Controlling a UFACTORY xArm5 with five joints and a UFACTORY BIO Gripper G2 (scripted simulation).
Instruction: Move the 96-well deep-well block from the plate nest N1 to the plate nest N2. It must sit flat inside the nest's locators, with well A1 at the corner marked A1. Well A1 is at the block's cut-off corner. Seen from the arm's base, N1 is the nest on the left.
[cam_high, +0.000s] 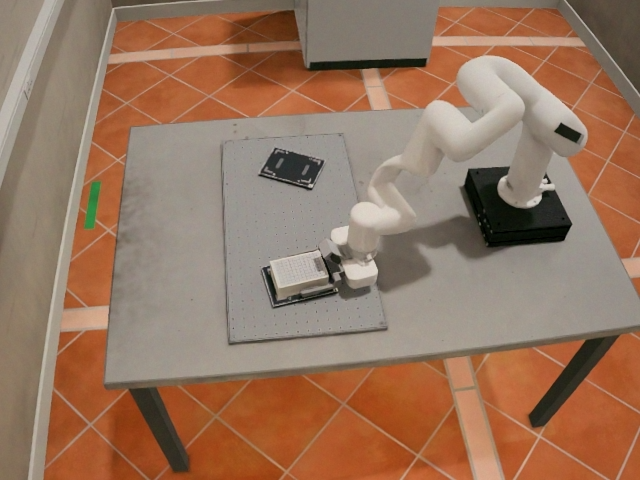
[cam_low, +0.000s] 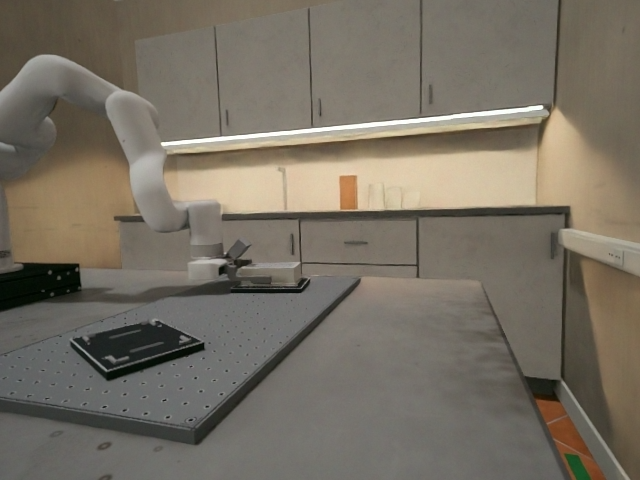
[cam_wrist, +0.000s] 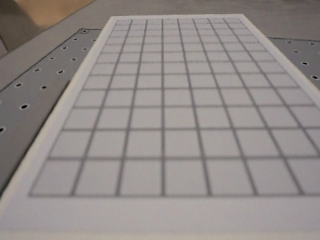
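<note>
My hand is 10 mm short of the white 96-well deep-well block. The rest, counted from my hand: black plate nest N1: 10 mm ahead, 20 mm below; then black plate nest N2: 10 mm behind, 400 mm to the right, 20 mm below.
</note>
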